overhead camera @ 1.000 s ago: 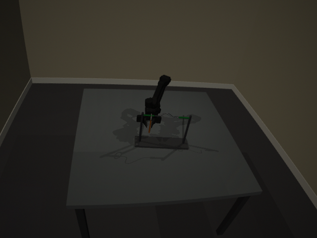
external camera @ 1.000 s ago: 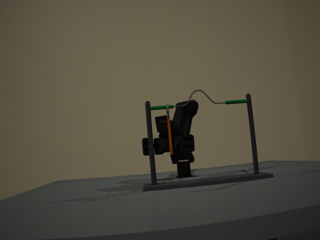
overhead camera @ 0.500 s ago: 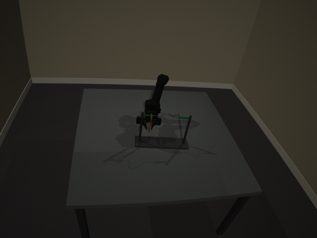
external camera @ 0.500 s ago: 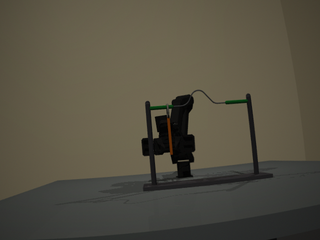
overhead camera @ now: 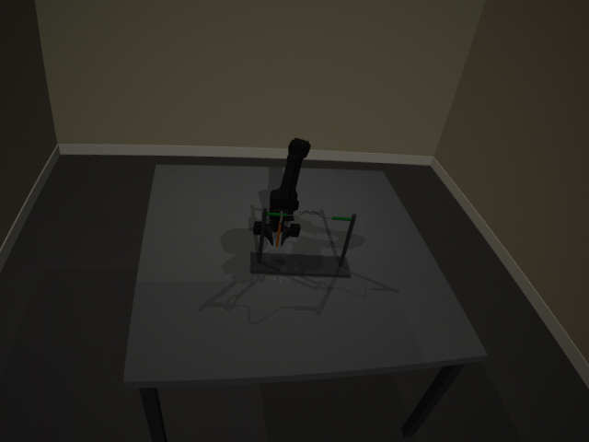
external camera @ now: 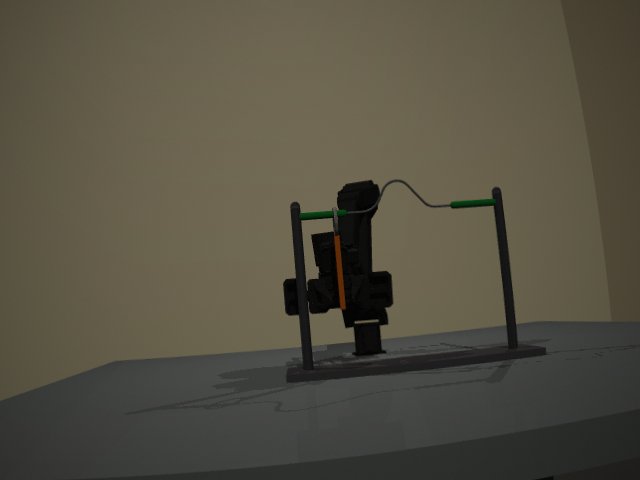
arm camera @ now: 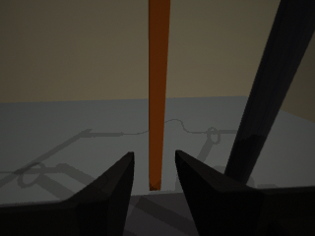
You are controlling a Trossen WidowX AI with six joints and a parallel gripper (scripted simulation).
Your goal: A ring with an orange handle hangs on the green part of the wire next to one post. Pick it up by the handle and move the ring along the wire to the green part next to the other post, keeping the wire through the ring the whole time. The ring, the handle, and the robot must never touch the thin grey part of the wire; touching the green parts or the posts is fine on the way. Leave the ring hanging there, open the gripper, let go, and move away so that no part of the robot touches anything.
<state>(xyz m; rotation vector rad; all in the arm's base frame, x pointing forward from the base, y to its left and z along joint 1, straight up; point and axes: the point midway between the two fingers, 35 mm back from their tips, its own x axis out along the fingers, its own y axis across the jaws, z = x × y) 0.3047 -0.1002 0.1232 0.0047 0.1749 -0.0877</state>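
Now: the ring with orange handle 90 mm above my gripper tip and 10 mm behind it.
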